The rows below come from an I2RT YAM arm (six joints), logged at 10 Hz.
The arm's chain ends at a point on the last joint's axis. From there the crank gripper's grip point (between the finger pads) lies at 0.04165 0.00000 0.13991 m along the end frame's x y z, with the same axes.
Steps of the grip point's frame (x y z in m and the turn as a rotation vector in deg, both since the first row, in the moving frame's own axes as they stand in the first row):
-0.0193 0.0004 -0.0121 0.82 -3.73 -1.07
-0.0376 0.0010 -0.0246 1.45 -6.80 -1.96
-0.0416 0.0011 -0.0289 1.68 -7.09 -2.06
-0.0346 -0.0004 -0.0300 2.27 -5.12 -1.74
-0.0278 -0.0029 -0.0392 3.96 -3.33 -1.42
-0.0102 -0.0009 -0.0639 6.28 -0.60 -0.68
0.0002 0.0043 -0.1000 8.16 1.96 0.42
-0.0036 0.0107 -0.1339 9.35 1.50 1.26
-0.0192 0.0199 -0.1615 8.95 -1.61 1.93
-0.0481 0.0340 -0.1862 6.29 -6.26 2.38
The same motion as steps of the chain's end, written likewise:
-0.0101 0.0031 -0.0145 0.82 -3.73 -1.07
-0.0207 0.0057 -0.0285 1.45 -6.80 -1.96
-0.0239 0.0064 -0.0329 1.68 -7.09 -2.06
-0.0218 0.0063 -0.0330 2.27 -5.12 -1.74
-0.0195 0.0078 -0.0410 3.96 -3.33 -1.42
-0.0086 0.0149 -0.0635 6.28 -0.60 -0.68
-0.0046 0.0237 -0.0971 8.16 1.96 0.42
-0.0075 0.0324 -0.1310 9.35 1.50 1.26
-0.0156 0.0404 -0.1610 8.95 -1.61 1.93
-0.0329 0.0481 -0.1892 6.29 -6.26 2.38

